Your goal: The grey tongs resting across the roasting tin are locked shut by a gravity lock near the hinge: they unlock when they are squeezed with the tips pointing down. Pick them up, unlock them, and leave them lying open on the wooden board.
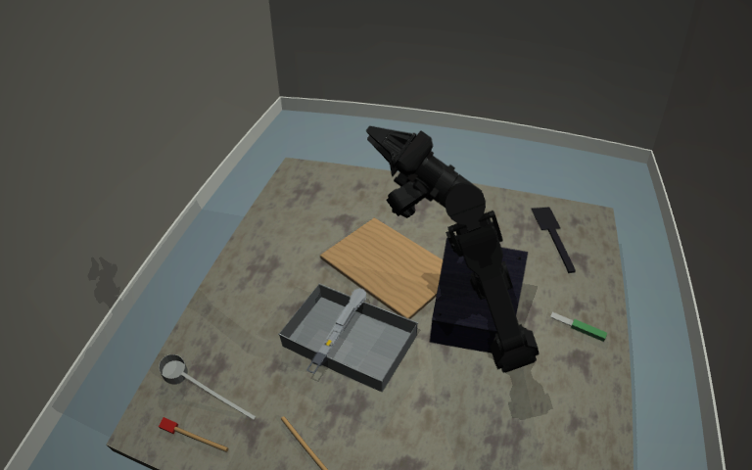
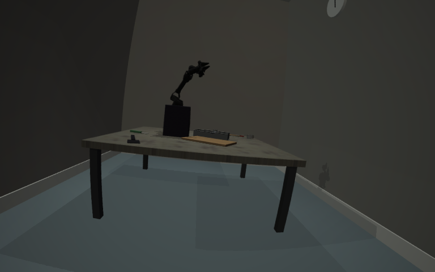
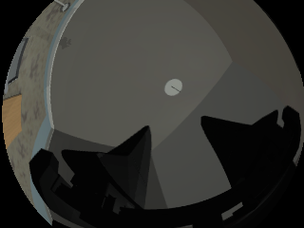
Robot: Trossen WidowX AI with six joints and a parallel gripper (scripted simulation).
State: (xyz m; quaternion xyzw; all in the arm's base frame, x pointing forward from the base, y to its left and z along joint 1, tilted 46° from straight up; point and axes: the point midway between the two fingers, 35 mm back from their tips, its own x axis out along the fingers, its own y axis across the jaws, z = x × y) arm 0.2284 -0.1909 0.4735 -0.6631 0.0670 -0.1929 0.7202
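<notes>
Right now the yellow lock piece is 620 mm below my gripper tip, 120 mm ahead of it and 10 mm to the left of it. Also, from my gripper tip: black spatula 680 mm below, 660 mm to the right, 410 mm behind; dark roasting tin 660 mm below, 100 mm ahead, 60 mm to the right; wooden board 680 mm below, 360 mm to the right, 80 mm ahead.
</notes>
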